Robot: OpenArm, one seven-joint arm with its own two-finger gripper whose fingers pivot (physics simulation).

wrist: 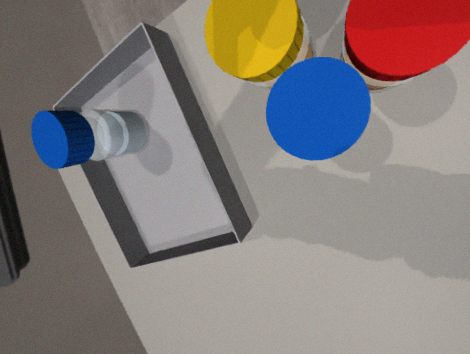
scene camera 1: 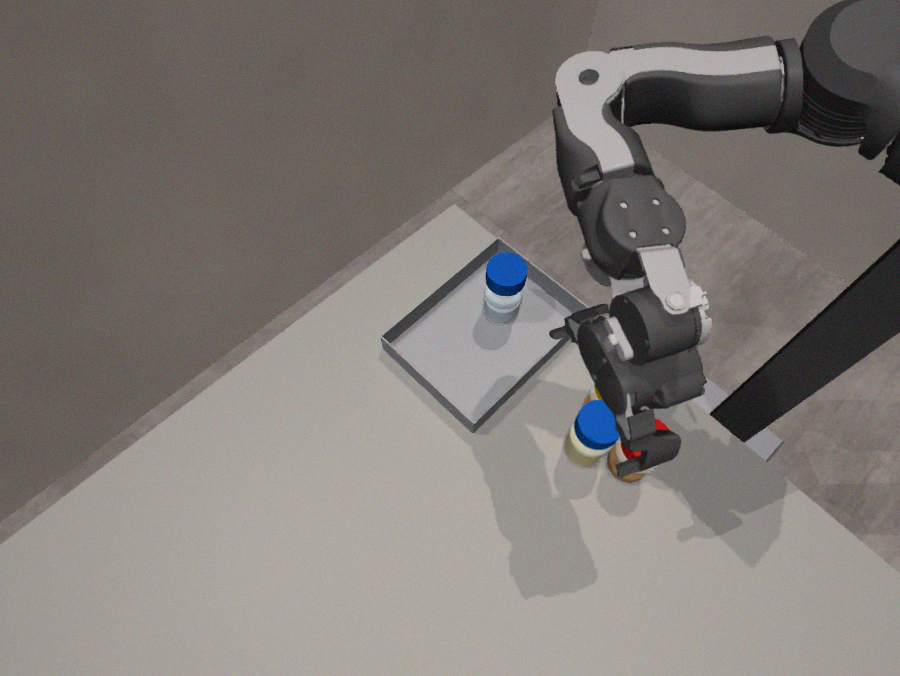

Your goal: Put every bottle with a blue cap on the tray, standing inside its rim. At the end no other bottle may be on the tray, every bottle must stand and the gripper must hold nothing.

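Note:
A white bottle with a blue cap (scene camera 1: 503, 291) (wrist: 115, 132) stands inside the rim of the grey tray (scene camera 1: 451, 363) (wrist: 170, 200). A cream bottle with a blue cap (scene camera 1: 595, 426) (wrist: 318, 108) stands on the table outside the tray. A yellow-capped bottle (scene camera 1: 598, 393) (wrist: 252, 37) and a red-capped bottle (scene camera 1: 631, 451) (wrist: 407, 35) stand close beside it; the arm partly hides both in the scene view. My gripper (scene camera 1: 592, 398) is open and empty above these three bottles, one finger towards the tray and the other over the red-capped bottle. Part of one finger shows at the wrist view's left edge.
The pale table (scene camera 1: 291, 509) (wrist: 325, 300) carries the tray near its far corner. The three bottles outside the tray stand near the table's right edge. A dark post (scene camera 1: 807, 349) rises beyond that edge.

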